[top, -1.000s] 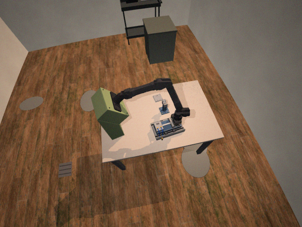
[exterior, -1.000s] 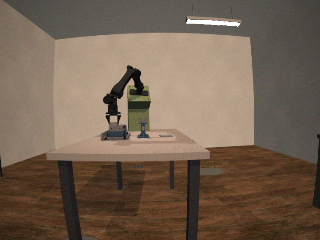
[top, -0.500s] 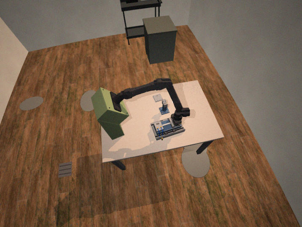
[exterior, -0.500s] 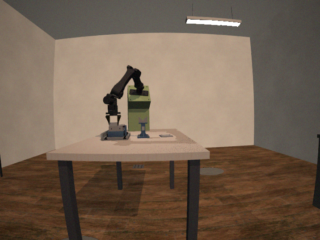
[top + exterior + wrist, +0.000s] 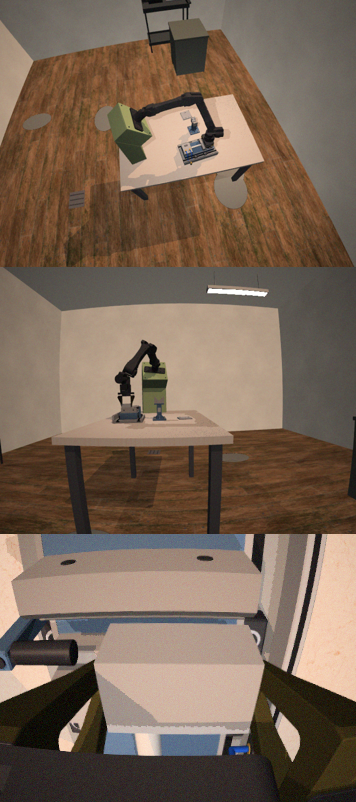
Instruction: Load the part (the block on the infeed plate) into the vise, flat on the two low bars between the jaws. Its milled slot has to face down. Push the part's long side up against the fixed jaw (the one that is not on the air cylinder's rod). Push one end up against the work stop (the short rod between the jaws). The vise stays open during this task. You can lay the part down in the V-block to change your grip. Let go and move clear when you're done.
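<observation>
The part lies 10 mm below my hand. Round my hand: moving jaw: 30 mm below, 30 mm behind, 20 mm to the left; then dark work stop rod: 70 mm to the left, 10 mm below; then grey jaw: 30 mm below, 30 mm ahead, 20 mm to the left.
</observation>
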